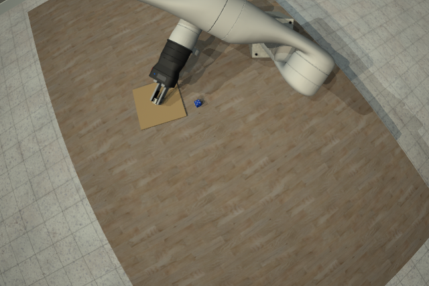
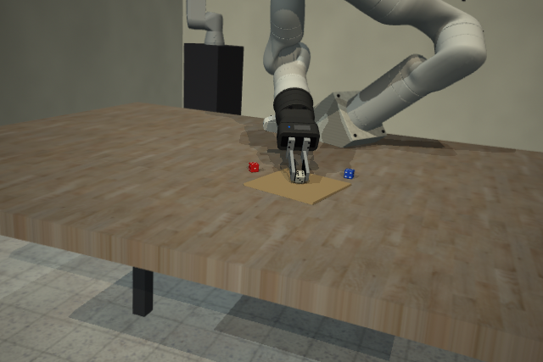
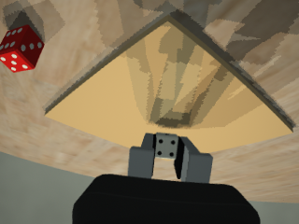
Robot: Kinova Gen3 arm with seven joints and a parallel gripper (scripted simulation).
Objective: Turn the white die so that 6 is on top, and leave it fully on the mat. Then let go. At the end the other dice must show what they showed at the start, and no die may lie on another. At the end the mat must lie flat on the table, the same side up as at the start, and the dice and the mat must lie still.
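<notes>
Now: hand 1 cm short of the white die, 1 cm to the right of it and 1 cm above it. Round my hand: tan mat 3 cm below; blue die 10 cm behind, 5 cm to the left, 2 cm below; red die 1 cm behind, 11 cm to the right, 2 cm below.
</notes>
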